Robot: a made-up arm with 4 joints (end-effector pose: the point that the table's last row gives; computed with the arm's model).
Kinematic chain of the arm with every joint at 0, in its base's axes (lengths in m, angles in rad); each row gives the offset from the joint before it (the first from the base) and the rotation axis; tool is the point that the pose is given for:
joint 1: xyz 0 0 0.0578 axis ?
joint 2: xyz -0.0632 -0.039 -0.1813 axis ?
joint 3: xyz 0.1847 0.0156 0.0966 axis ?
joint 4: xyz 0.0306 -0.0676 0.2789 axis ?
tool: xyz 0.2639 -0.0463 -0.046
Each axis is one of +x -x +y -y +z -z.
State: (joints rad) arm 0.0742 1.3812 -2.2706 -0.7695
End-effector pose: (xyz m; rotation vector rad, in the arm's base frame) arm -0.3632 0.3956 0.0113 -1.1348 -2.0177 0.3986
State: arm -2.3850 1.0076 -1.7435 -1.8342
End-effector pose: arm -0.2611 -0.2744 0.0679 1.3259 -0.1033 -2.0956
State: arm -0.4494 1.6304 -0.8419 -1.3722
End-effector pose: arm -0.0424 0.0270 0.4268 0.3615 -0.8801 0.0493
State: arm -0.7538 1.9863 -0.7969 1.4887
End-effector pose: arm -0.4667 0.1077 0.0781 1.2722 1.3268 -2.5383
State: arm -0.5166 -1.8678 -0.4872 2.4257
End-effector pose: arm 0.1611 -0.1633 0.0287 0.7645 0.2664 0.6488
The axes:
joint 1: -x
joint 2: +z
joint 3: +x
joint 4: +z

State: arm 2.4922 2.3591 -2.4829 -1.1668
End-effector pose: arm -0.5539 0.0708 0.1967 -0.5318 -0.3370 2.5458
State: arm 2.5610 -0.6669 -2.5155 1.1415
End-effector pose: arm 0.2427 0.0049 0.4953 1.1115 -0.6920 1.6989
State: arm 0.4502 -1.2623 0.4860 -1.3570
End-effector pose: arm -0.3658 -0.3510 0.1881 0.4739 -0.5267 -2.4356
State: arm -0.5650 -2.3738 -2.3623 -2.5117
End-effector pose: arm 0.1712 -0.1431 -0.1749 2.9971 -0.0214 0.7822
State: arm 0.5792 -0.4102 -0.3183 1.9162
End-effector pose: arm 0.2019 0.1629 0.0409 -0.5988 0.7481 1.3634
